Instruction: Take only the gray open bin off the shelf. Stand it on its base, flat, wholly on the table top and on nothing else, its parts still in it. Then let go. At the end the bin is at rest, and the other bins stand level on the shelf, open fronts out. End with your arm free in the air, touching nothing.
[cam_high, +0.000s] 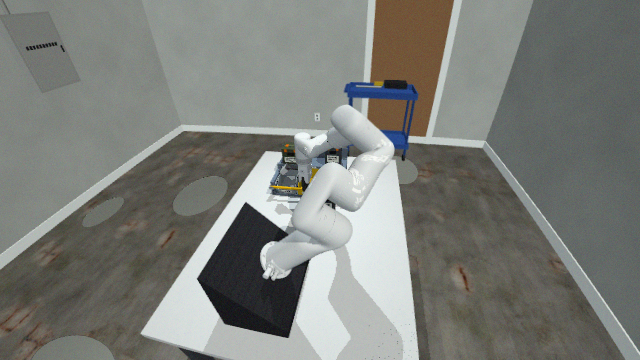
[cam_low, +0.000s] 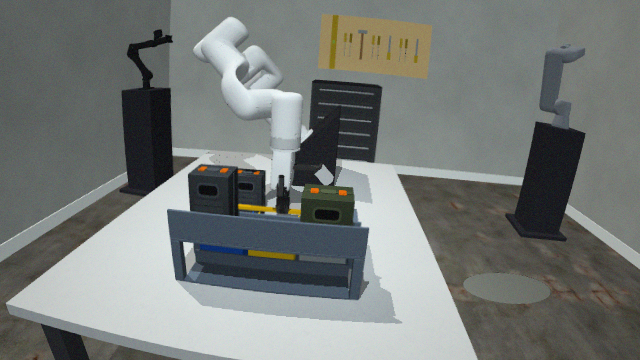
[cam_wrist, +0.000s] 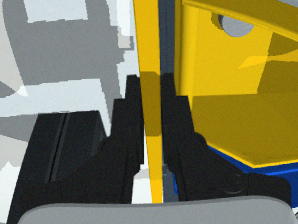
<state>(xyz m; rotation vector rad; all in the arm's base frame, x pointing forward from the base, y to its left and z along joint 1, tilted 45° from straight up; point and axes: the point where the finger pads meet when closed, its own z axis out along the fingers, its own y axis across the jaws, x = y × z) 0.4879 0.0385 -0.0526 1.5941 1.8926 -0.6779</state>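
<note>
Now: the yellow bar 2 cm below my hand. The rest, counted from my hand: blue bin: 12 cm ahead, 10 cm to the right, 3 cm below; then gray open bin: 9 cm ahead, 12 cm to the left, 3 cm below; then yellow bin: 10 cm ahead, 1 cm to the left, 3 cm below.
</note>
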